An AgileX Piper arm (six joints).
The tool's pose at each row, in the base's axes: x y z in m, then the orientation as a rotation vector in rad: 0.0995, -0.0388, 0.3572, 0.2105, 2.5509, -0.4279; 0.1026, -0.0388, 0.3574, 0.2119, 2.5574, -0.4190; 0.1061, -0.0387, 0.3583, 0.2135, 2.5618, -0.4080; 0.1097, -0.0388, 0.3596, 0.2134, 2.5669, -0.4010; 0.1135, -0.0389, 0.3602, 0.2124, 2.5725, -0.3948; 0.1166, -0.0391, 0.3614, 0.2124, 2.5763, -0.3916; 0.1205, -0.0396, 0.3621, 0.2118, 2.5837, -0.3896; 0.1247, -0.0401, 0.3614, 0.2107, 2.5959, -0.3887; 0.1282, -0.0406, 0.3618, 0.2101, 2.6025, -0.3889; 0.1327, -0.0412, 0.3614, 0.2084, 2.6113, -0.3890; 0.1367, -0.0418, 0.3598, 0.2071, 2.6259, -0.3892; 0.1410, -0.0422, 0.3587, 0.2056, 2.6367, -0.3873; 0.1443, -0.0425, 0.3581, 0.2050, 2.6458, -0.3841; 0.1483, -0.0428, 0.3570, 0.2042, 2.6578, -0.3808; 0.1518, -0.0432, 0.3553, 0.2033, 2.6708, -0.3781; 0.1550, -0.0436, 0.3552, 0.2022, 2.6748, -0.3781
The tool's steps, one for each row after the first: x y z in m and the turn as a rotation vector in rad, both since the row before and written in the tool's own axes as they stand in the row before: -0.0027, 0.0007, 0.0013, -0.0064, 0.0060, 0.0017; -0.0034, 0.0007, 0.0009, -0.0077, 0.0038, 0.0027; -0.0037, 0.0004, 0.0007, -0.0052, 0.0045, 0.0005; -0.0035, 0.0006, 0.0014, -0.0049, 0.0049, -0.0004; -0.0033, 0.0002, 0.0006, -0.0024, 0.0035, 0.0000; -0.0037, 0.0002, 0.0014, -0.0019, 0.0070, -0.0013; -0.0033, 0.0006, 0.0027, -0.0014, 0.0117, -0.0027; -0.0033, 0.0002, 0.0014, -0.0002, 0.0064, -0.0016; -0.0037, 0.0005, 0.0026, -0.0006, 0.0083, -0.0027; -0.0027, 0.0007, 0.0033, -0.0007, 0.0141, -0.0035; -0.0033, 0.0008, 0.0029, -0.0020, 0.0102, -0.0026; -0.0027, 0.0005, 0.0020, -0.0027, 0.0086, -0.0014; -0.0031, 0.0008, 0.0027, -0.0029, 0.0114, -0.0020; -0.0024, 0.0007, 0.0030, -0.0025, 0.0124, -0.0024; -0.0029, 0.0003, 0.0015, -0.0003, 0.0037, -0.0014
